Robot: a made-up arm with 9 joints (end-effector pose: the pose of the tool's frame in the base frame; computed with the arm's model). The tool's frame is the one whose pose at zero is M.
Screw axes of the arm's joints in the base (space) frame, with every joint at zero. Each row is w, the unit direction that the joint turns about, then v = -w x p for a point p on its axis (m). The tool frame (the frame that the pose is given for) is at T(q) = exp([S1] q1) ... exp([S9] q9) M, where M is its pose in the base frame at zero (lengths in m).
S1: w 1 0 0 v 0 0.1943 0
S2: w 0 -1 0 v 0.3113 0 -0.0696
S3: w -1 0 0 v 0 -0.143 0.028
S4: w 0 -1 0 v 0.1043 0 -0.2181
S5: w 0 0 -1 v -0.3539 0.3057 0
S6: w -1 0 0 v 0 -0.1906 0.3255
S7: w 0 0 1 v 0.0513 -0.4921 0
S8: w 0 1 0 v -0.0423 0 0.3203
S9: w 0 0 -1 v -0.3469 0.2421 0
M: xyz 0.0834 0.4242 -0.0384 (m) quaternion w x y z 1 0 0 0
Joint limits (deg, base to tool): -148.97..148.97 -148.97..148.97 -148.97..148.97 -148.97..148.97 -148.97..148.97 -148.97..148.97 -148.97..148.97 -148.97..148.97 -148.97..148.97
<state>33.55 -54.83 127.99 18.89 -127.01 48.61 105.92 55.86 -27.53</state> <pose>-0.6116 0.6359 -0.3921 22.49 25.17 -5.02</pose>
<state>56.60 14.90 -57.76 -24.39 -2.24 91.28 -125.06 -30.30 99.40</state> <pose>1.0398 -0.3462 0.3842 -7.07 5.89 146.83</pose>
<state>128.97 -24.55 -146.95 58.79 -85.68 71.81 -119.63 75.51 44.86</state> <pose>0.1290 0.5119 -0.7382 -17.46 -71.29 12.89</pose>
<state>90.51 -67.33 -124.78 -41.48 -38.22 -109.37 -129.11 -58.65 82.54</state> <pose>1.0006 -0.2548 0.0841 9.16 92.64 126.91</pose>
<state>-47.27 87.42 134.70 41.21 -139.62 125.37 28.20 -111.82 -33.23</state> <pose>0.9118 0.0557 0.4235 -58.81 -150.43 -76.35</pose>
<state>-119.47 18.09 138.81 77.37 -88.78 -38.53 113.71 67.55 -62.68</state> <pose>0.8934 -0.4701 0.4280 -120.07 -28.11 101.07</pose>
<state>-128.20 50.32 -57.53 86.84 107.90 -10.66 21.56 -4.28 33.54</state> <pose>-0.0545 0.3585 -0.3509 58.18 -42.43 -13.81</pose>
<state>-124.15 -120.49 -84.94 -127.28 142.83 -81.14 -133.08 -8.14 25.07</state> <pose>-0.3560 0.3753 0.4600 33.83 23.31 -8.26</pose>
